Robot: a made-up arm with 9 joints. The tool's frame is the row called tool. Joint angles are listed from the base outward. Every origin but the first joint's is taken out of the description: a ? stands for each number. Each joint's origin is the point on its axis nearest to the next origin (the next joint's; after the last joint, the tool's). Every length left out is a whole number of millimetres.
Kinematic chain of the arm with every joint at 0, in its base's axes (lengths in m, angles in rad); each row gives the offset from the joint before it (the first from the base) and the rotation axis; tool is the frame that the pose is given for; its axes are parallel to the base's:
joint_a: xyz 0 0 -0.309 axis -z
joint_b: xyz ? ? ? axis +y
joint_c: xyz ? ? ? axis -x
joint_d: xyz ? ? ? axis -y
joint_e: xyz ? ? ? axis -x
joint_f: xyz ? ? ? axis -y
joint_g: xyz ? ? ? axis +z
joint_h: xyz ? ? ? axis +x
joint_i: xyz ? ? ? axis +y
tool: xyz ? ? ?
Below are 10 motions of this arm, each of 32 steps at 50 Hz.
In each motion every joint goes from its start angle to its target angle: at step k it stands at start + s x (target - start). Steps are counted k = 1, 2, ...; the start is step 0. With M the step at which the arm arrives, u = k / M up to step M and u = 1 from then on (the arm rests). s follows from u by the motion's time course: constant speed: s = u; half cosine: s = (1 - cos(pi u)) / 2; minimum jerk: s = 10 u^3 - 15 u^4 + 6 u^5.
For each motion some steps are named. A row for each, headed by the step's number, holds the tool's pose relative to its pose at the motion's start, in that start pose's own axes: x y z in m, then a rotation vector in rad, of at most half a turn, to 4 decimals.
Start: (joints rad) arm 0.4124 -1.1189 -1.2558 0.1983 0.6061 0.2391 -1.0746 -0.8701 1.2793
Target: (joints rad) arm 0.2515 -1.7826 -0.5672 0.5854 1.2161 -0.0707 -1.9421 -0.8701 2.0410
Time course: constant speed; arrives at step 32
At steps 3, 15, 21, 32:
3: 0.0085 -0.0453 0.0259 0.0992 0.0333 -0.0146
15: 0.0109 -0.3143 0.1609 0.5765 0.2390 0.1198
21: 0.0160 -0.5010 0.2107 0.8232 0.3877 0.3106
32: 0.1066 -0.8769 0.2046 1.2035 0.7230 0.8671

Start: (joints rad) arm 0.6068 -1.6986 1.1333 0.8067 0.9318 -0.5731 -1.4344 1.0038 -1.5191
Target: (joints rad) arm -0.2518 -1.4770 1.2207 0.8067 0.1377 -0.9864 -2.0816 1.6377 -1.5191
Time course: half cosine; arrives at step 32
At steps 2, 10, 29, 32:
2: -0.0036 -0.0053 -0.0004 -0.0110 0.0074 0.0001
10: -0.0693 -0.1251 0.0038 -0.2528 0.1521 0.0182
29: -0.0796 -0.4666 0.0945 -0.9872 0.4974 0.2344
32: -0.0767 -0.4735 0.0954 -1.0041 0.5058 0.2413

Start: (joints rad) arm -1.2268 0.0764 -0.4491 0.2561 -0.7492 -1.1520 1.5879 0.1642 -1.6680
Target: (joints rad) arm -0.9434 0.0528 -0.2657 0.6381 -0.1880 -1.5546 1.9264 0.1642 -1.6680
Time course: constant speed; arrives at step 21
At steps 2, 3, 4, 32:
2: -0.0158 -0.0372 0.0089 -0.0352 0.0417 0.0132
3: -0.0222 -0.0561 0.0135 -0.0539 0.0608 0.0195
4: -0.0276 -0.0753 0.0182 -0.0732 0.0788 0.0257
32: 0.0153 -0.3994 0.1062 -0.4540 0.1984 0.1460

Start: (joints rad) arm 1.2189 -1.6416 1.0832 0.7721 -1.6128 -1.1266 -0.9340 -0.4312 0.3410
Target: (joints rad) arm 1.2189 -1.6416 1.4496 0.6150 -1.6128 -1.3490 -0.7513 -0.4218 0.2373
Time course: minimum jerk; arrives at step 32
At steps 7, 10, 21, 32:
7: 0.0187 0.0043 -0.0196 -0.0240 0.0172 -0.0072
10: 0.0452 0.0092 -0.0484 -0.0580 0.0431 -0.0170
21: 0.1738 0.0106 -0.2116 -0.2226 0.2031 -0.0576
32: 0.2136 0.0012 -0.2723 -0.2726 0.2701 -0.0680

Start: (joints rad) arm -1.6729 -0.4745 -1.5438 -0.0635 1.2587 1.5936 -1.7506 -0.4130 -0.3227
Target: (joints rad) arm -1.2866 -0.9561 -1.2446 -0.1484 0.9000 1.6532 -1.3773 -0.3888 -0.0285
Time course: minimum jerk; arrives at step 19
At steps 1, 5, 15, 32:
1: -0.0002 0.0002 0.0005 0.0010 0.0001 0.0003
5: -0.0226 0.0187 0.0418 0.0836 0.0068 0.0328
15: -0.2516 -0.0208 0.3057 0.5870 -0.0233 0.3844
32: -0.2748 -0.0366 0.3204 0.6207 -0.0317 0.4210

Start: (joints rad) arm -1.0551 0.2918 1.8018 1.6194 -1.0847 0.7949 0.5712 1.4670 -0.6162
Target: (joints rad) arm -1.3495 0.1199 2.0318 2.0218 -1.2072 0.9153 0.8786 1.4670 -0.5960
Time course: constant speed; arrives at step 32
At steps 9, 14, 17, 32:
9: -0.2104 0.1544 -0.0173 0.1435 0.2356 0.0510
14: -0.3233 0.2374 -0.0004 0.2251 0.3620 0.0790
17: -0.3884 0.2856 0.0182 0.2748 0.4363 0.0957
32: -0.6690 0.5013 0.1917 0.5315 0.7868 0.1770

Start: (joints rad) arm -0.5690 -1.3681 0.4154 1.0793 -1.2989 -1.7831 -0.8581 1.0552 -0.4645
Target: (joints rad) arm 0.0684 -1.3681 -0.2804 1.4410 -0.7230 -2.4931 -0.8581 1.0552 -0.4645
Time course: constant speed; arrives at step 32
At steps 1, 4, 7, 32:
1: 0.0185 -0.0148 -0.0165 -0.0207 -0.0150 -0.0090
4: 0.0751 -0.0602 -0.0622 -0.0809 -0.0597 -0.0390
7: 0.1326 -0.1071 -0.1022 -0.1385 -0.1041 -0.0733
32: 0.5658 -0.5231 -0.2452 -0.4805 -0.4232 -0.5088

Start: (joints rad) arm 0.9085 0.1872 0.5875 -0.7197 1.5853 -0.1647 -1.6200 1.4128 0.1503
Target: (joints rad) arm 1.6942 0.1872 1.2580 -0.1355 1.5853 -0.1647 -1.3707 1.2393 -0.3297
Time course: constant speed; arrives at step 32
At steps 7, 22, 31, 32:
7: 0.0515 -0.1200 -0.0681 -0.2140 -0.0748 -0.0059
22: 0.1151 -0.3627 -0.1806 -0.6088 -0.1935 0.1430
31: 0.1279 -0.4858 -0.2419 -0.7710 -0.2362 0.3188
32: 0.1280 -0.4982 -0.2490 -0.7844 -0.2396 0.3412

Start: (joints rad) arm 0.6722 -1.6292 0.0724 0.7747 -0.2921 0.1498 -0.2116 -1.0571 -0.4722
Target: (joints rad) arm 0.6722 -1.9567 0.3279 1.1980 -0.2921 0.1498 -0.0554 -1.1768 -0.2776
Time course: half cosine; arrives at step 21
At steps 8, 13, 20, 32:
8: -0.0371 -0.0471 0.1153 -0.0836 -0.1965 -0.0790
13: -0.1204 -0.0825 0.2327 -0.1867 -0.4190 -0.1796
20: -0.2194 -0.0937 0.3105 -0.2782 -0.6056 -0.2737
32: -0.2214 -0.0938 0.3117 -0.2798 -0.6090 -0.2754

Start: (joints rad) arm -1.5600 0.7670 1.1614 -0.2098 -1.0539 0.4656 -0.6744 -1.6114 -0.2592
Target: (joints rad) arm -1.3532 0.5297 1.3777 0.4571 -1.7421 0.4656 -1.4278 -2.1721 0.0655
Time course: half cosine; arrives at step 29
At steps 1, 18, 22, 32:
1: 0.0005 -0.0020 0.0001 0.0012 0.0030 -0.0001
18: -0.0115 -0.3224 -0.0686 0.2137 0.5306 0.2865
22: -0.0432 -0.3559 -0.0975 0.2164 0.5974 0.4339
32: -0.0723 -0.3697 -0.1194 0.1949 0.6275 0.5570

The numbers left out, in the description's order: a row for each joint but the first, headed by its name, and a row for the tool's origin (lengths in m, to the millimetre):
joint_b: -0.005 0.441 0
joint_c: -0.02 0 0.107
joint_d: 0 0.133 -0.051
joint_e: 0.14 0 0.184
joint_f: 0 0.295 -0.143
joint_g: 0.051 0 -0.12
joint_h: 0.324 0.38 0
joint_i: 0 0.111 -0.06
tool: -0.016 0 -0.018

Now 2 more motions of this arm.
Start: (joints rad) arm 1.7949 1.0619 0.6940 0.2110 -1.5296 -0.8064 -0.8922 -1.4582 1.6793
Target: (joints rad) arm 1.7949 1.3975 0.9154 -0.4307 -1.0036 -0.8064 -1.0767 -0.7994 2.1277
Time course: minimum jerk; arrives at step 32
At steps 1, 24, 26, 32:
1: 0.0000 0.0000 0.0003 -0.0001 0.0005 0.0001
24: 0.5446 0.1684 0.5930 0.1246 1.5473 0.2622
26: 0.5990 0.1785 0.6024 0.1568 1.6323 0.2666
32: 0.6482 0.1866 0.6075 0.1882 1.7064 0.2695

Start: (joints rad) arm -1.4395 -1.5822 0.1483 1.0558 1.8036 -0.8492 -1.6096 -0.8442 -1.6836
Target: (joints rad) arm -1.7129 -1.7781 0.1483 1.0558 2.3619 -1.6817 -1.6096 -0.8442 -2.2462
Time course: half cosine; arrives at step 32
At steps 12, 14, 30, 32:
12: -0.1672 0.0467 -0.0996 -0.0681 -0.1148 0.3693
14: -0.2199 0.0467 -0.1266 -0.0748 -0.1442 0.4847
30: -0.5078 -0.0961 -0.2396 0.0274 -0.2360 1.2071
32: -0.5113 -0.1001 -0.2405 0.0310 -0.2359 1.2185

